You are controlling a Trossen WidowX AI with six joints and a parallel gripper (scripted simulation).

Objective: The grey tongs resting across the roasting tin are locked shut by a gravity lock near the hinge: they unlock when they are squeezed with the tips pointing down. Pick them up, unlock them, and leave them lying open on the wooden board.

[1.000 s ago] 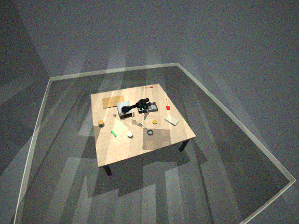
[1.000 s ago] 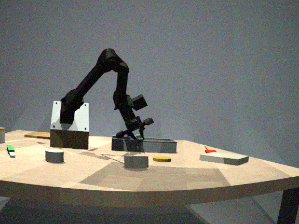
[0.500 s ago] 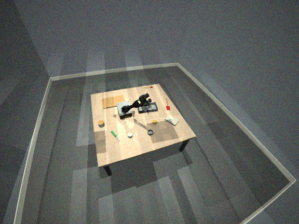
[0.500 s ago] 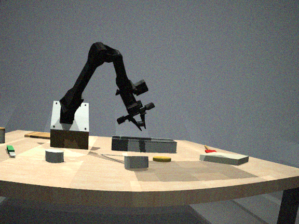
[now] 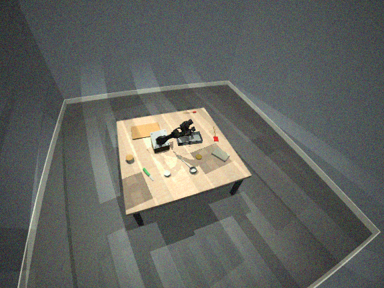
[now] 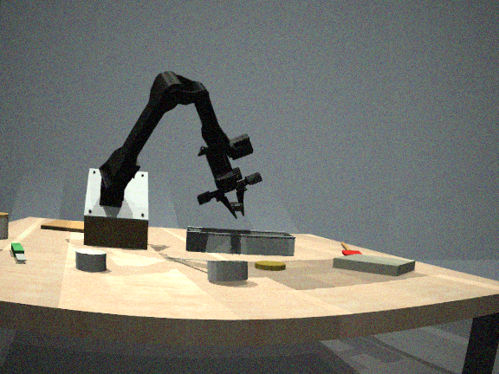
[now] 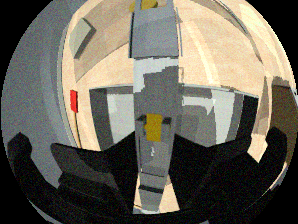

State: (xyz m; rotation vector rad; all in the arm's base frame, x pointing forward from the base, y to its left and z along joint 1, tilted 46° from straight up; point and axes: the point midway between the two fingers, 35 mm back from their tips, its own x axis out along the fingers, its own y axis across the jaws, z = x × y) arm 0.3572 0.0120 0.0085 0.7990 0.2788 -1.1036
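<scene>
Right now my gripper tip is 40 mm below the yellow lock piece, 20 mm to the left of it and 20 mm past it. Also, from my gripper tip: grey slab: 310 mm to the right, 270 mm ahead, 90 mm below; then roasting tin: 70 mm below, 30 mm to the left, 10 mm ahead; then red-headed tool: 370 mm ahead, 90 mm below.
</scene>
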